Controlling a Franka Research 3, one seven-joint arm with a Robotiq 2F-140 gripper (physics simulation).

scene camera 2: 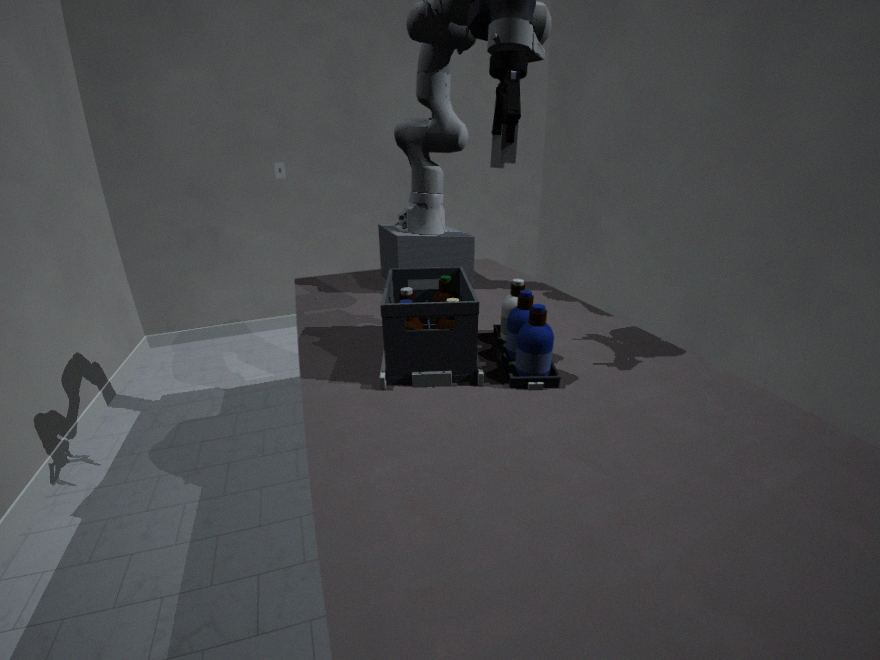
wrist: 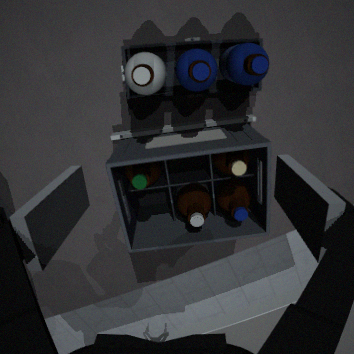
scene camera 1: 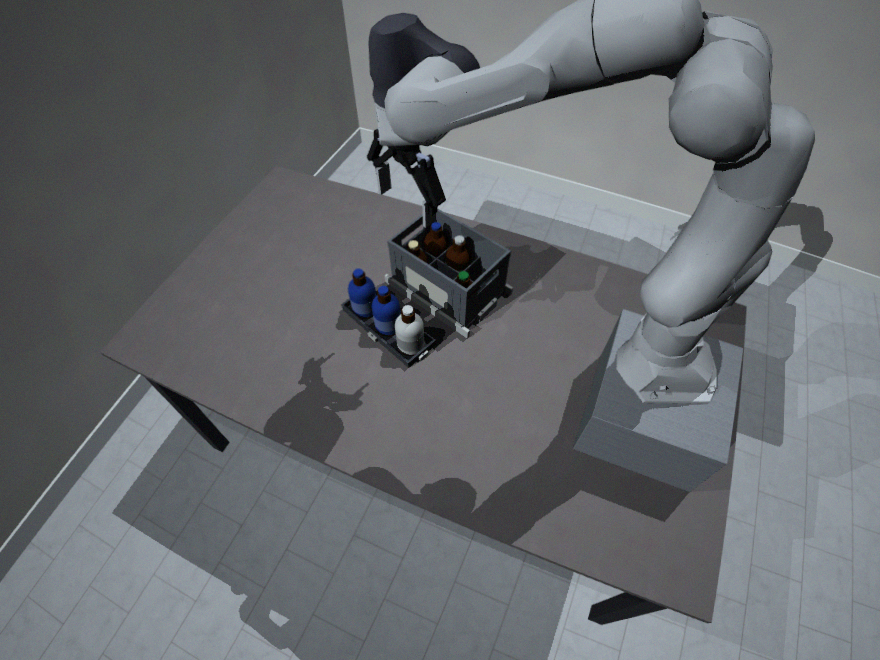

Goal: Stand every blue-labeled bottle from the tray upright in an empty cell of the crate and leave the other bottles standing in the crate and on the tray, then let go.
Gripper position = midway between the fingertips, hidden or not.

I see my gripper (scene camera 2: 501,165), a white-labeled bottle (scene camera 1: 409,328), a blue-labeled bottle (scene camera 1: 385,307), a green-capped brown bottle (wrist: 140,175), a cream-capped brown bottle (wrist: 234,162), a blue-labeled bottle (scene camera 2: 535,340), a white-capped brown bottle (wrist: 193,201) and a pale crate rail (scene camera 1: 401,288).
The white-labeled bottle is seen too in the wrist view (wrist: 144,72). My gripper is seen too in the wrist view (wrist: 178,180) and in scene camera 1 (scene camera 1: 406,206). The pale crate rail also shows in the wrist view (wrist: 249,117).
